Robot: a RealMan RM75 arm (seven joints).
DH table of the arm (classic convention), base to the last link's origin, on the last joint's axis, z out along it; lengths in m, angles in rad. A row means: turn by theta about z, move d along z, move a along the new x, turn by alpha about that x. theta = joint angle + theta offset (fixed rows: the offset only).
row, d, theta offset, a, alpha
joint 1, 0.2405, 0, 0, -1.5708
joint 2, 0, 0, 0, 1.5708
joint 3, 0.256, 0, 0, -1.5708
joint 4, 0, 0, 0, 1.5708
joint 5, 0.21, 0, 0, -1.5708
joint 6, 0, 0, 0, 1.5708
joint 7, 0.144, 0, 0, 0
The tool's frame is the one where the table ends.
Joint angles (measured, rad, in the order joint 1, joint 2, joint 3, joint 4, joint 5, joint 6, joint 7), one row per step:
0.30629, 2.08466, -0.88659, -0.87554, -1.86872, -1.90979, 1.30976
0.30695, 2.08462, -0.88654, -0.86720, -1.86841, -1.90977, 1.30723
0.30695, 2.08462, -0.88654, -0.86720, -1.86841, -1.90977, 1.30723
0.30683, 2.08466, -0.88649, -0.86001, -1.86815, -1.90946, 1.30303
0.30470, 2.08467, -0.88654, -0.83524, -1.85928, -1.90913, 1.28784
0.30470, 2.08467, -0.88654, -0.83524, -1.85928, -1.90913, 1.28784
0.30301, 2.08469, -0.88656, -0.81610, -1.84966, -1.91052, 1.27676
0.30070, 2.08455, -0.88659, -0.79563, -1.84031, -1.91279, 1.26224
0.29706, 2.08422, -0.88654, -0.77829, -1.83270, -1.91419, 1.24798
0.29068, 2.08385, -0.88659, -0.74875, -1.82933, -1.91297, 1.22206
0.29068, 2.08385, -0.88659, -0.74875, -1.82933, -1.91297, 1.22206
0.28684, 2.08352, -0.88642, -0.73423, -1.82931, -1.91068, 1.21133
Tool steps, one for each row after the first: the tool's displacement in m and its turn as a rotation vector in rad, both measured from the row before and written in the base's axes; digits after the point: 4 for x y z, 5 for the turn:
0.0004, -0.0005, -0.0010, -0.00303, 0.00408, -0.00283
0.0000, 0.0000, 0.0000, 0.00000, 0.00000, 0.00000
0.0005, -0.0006, -0.0009, -0.00134, 0.00329, -0.00158
0.0014, -0.0021, -0.0024, -0.00002, 0.01780, -0.00548
0.0000, 0.0000, 0.0000, 0.00000, 0.00000, 0.00000
0.0007, -0.0017, -0.0016, 0.00044, 0.01674, -0.00401
0.0009, -0.0021, -0.0017, 0.00125, 0.01711, -0.00249
0.0013, -0.0022, -0.0014, 0.00278, 0.01356, -0.00274
0.0032, -0.0041, -0.0032, 0.00219, 0.01375, -0.00608
0.0000, 0.0000, 0.0000, 0.00000, 0.00000, 0.00000
0.0020, -0.0021, -0.0017, 0.00019, 0.00465, -0.00642

